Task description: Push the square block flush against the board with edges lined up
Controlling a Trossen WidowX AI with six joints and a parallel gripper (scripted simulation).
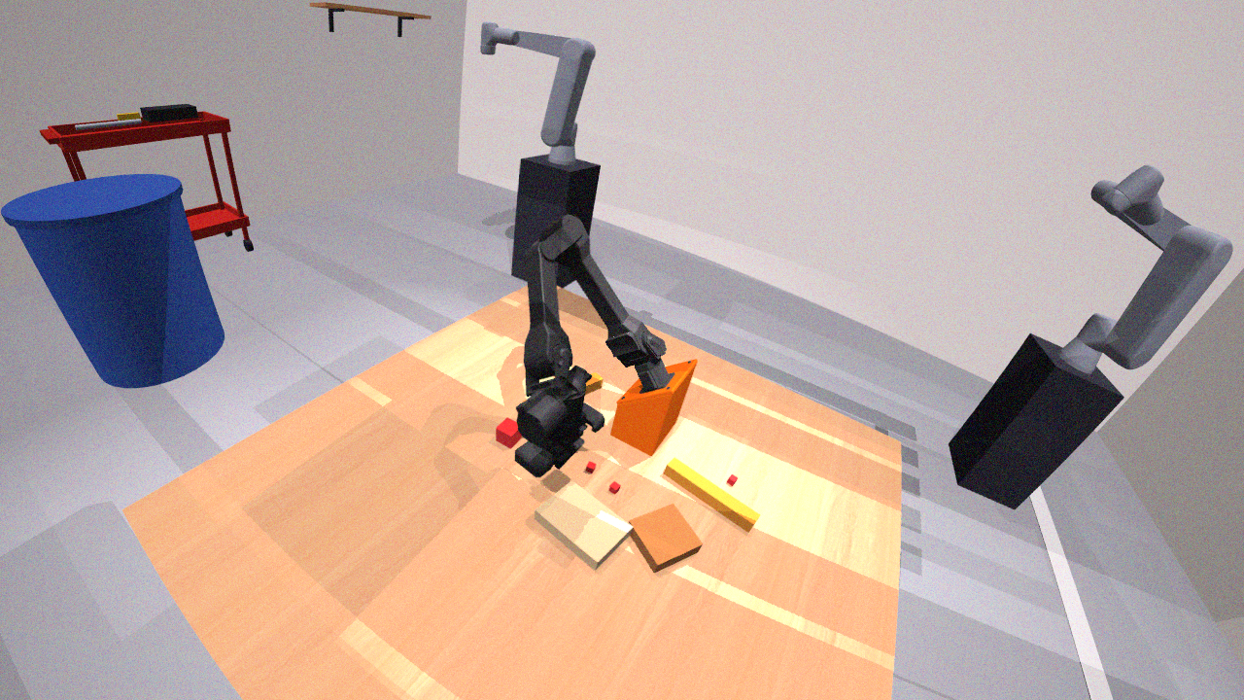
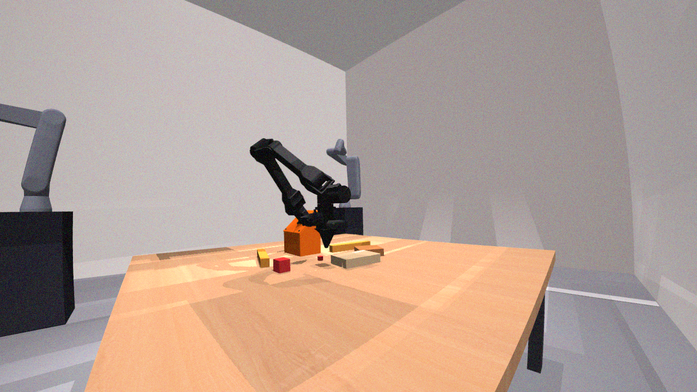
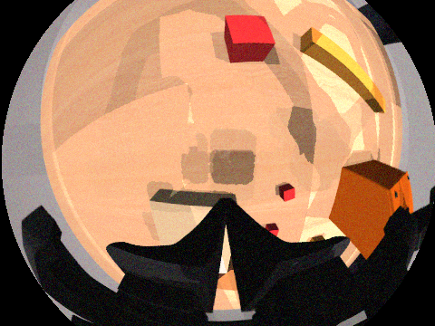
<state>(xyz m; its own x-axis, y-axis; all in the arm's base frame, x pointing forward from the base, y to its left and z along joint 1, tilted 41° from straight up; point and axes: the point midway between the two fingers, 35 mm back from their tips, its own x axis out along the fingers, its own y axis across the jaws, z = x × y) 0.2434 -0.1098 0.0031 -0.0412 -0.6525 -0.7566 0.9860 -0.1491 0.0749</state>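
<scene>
My gripper tip is 9 cm to the right of the beige board, 5 cm short of it and 5 cm above it. The rest, counted from my gripper tip: red cube 15 cm to the right, 5 cm behind, 4 cm below; square block 24 cm to the left, 5 cm below.
</scene>
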